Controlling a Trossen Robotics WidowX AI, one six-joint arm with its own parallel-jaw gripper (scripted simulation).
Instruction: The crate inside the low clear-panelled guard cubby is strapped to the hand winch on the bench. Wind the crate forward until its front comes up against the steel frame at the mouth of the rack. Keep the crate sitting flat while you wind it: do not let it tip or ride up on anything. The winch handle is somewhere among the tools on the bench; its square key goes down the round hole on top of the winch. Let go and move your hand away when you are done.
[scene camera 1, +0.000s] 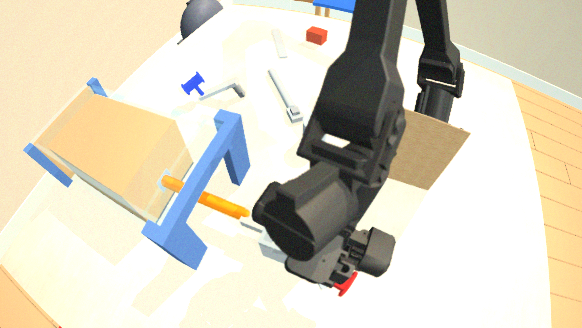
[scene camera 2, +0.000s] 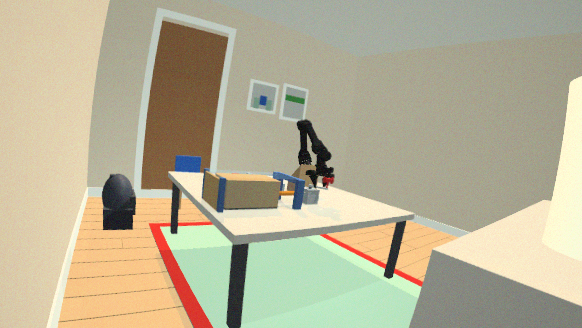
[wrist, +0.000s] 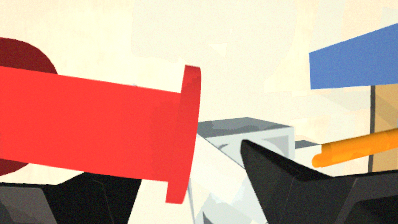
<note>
The pictures show: the gripper, a red knob and a clear-panelled cubby.
The gripper also shows in the wrist view.
</note>
